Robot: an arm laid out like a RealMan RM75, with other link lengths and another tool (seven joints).
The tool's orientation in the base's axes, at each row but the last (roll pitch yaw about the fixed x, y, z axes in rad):
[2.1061 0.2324 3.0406]
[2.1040 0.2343 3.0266]
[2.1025 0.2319 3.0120]
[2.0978 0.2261 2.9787]
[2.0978 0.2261 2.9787]
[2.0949 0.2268 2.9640]
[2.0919 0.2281 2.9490]
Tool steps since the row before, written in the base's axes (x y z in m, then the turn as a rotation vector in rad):
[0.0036 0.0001 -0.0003 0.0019 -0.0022 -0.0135]
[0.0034 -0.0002 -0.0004 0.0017 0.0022 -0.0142]
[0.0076 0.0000 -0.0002 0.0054 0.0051 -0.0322]
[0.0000 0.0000 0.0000 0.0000 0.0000 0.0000]
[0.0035 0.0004 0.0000 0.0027 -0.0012 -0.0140]
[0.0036 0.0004 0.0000 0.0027 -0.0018 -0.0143]
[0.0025 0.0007 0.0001 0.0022 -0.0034 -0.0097]
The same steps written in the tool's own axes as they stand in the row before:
[-0.0034 -0.0007 0.0010 0.0011 -0.0127 0.0052]
[-0.0032 -0.0009 0.0008 0.0019 -0.0110 0.0092]
[-0.0073 -0.0012 0.0018 0.0028 -0.0250 0.0214]
[0.0000 0.0000 0.0000 0.0000 0.0000 0.0000]
[-0.0033 -0.0002 0.0012 0.0004 -0.0127 0.0065]
[-0.0034 -0.0002 0.0013 0.0003 -0.0133 0.0062]
[-0.0023 0.0002 0.0012 -0.0005 -0.0102 0.0025]

